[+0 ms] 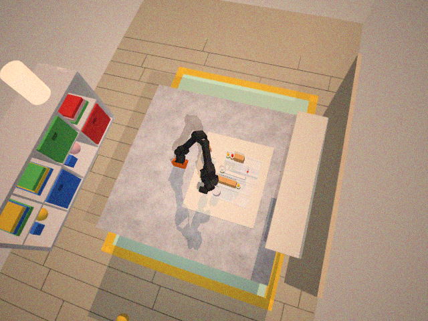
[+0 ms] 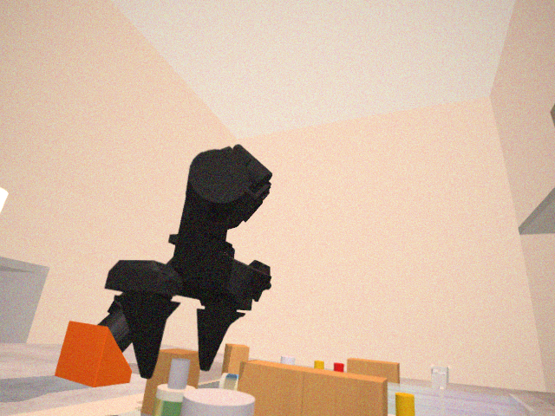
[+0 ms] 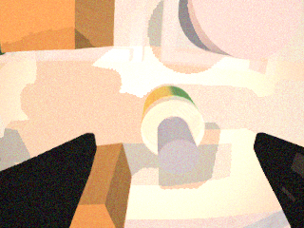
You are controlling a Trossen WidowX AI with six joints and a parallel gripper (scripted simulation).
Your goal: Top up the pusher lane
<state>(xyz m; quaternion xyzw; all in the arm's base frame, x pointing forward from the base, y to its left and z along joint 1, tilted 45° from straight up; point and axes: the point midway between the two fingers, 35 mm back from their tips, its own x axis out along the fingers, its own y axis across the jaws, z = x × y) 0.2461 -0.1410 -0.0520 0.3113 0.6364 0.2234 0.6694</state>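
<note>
Right now my gripper tip is 7 cm short of the grey cylinder, 4 cm to the left of it and 3 cm above it. From my gripper tip the other things lie so: lane rack (23 cm ahead, 13 cm to the left, 4 cm below).
</note>
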